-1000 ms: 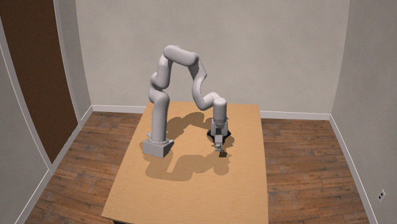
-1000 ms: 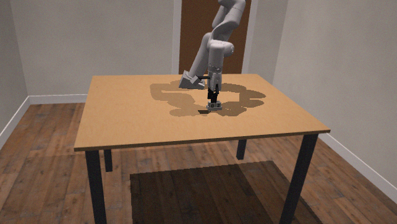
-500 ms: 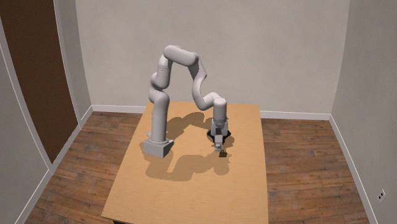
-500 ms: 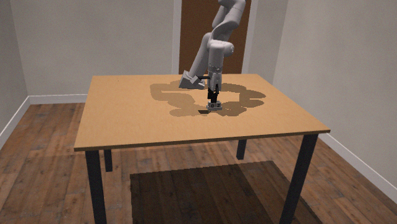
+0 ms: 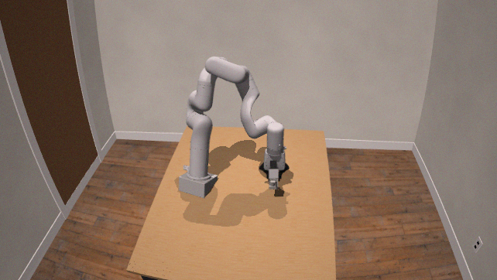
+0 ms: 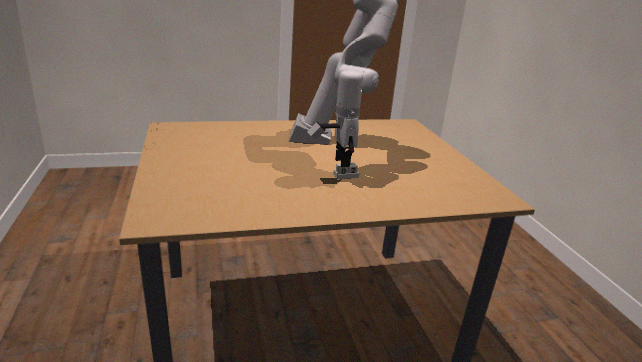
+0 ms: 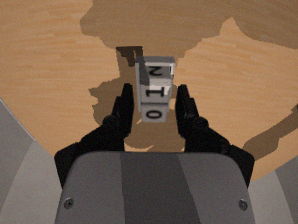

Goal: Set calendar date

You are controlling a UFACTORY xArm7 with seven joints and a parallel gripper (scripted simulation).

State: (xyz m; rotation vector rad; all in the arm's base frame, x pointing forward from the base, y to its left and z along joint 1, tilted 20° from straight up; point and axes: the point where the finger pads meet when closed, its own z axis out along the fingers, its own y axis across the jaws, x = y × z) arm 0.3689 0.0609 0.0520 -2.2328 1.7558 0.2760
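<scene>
Right now the grey calendar tray is 60 mm below my hand, 20 mm to the left of it and 10 mm behind it.
</scene>
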